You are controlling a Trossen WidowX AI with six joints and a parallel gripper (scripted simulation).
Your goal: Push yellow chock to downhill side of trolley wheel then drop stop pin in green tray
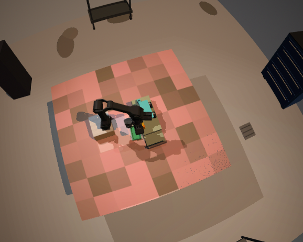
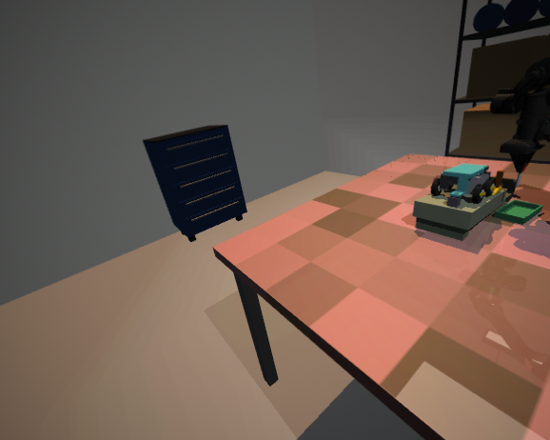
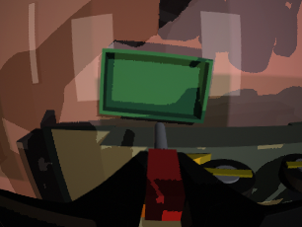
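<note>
The green tray is 14 cm below my gripper tip and 2 cm behind it. Also, from my gripper tip: red-headed stop pin: right at my gripper tip; then teal trolley: 11 cm to the left, 9 cm ahead, 2 cm below; then olive ramp: 11 cm to the left, 9 cm below, 9 cm ahead.
</note>
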